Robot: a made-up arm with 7 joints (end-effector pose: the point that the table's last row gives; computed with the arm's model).
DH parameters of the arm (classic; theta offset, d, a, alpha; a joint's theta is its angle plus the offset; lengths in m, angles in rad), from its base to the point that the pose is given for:
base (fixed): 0 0.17 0 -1.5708
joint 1: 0 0.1 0.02 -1.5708
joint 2: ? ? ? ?
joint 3: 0 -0.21 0.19 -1.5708
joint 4: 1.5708 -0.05 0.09 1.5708
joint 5: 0 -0.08 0.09 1.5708
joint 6: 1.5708 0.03 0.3 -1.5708
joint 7: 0 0.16 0.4 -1.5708
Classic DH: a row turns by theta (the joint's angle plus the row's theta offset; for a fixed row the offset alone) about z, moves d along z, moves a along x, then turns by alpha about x.
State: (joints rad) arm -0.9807 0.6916 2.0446 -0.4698 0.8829 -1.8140 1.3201
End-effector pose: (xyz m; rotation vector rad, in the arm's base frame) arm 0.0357 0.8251 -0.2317 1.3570 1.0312 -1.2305
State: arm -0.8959 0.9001 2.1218 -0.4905 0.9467 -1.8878 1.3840
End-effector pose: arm 0.1580 0.8233 -0.1656 1.5129 0.9112 -1.4091
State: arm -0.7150 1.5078 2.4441 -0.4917 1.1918 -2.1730 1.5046
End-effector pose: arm 0.5130 0.5598 -0.1343 1.8121 0.1740 -2.2175
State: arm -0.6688 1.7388 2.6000 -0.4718 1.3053 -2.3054 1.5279
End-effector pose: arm 0.5561 0.3800 -0.1753 1.7506 -0.2725 -2.5904
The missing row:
joint 2: 0 0.2 -0.1 -1.5708
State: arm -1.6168 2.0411 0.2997 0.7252 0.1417 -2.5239 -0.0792
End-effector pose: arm 0.3964 0.6106 0.8921 -1.1240 -1.1875 0.7016
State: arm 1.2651 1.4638 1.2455 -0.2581 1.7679 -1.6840 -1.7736
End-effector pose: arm 0.4188 0.4851 -0.3308 -1.2146 0.8348 0.6745
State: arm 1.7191 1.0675 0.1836 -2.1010 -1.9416 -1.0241 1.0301
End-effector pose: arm -0.7104 -0.1798 0.3060 -1.3137 2.1782 -1.5106
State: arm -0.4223 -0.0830 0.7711 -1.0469 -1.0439 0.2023 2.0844
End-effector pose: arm -0.0222 0.4872 0.4403 -1.7299 -2.1288 -0.6966
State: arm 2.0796 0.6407 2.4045 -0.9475 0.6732 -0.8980 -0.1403
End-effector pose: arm 0.5391 0.7757 0.5987 -0.0183 -0.6051 0.5312
